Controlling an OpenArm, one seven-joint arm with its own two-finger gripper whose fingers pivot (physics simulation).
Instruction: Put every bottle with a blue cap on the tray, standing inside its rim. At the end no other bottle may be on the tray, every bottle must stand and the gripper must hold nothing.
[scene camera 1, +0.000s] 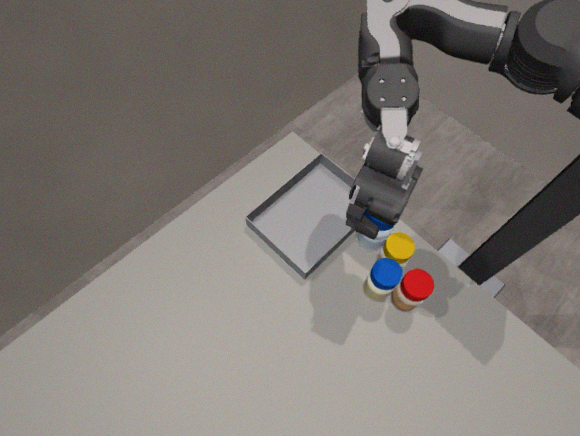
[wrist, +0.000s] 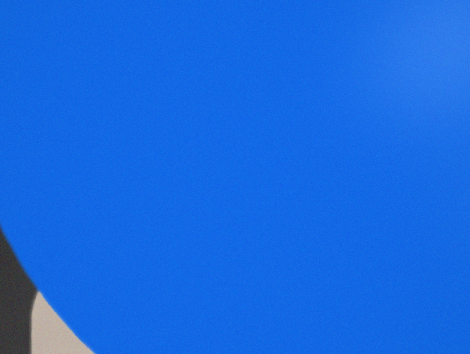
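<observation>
My gripper (scene camera 1: 376, 228) is shut on a blue-capped bottle (scene camera 1: 371, 241) with a pale bluish body, beside the tray's right corner; its blue cap (wrist: 240, 165) fills most of the wrist view. The bottle looks upright; its height above the table is hard to tell. A second blue-capped bottle (scene camera 1: 384, 276), with a cream body, stands on the table in front of the gripper. A yellow-capped bottle (scene camera 1: 399, 248) stands close behind it, and a red-capped bottle (scene camera 1: 416, 286) stands to its right. The grey tray (scene camera 1: 276, 247) holds no bottle in its visible part; the gripper hides its right corner.
The pale table (scene camera 1: 200, 320) extends to the left and front of the tray and bottles. The yellow-capped bottle is very near the held one. A dark post (scene camera 1: 525, 227) rises beyond the table's right edge. The arm reaches in from the top right, over the table's back edge.
</observation>
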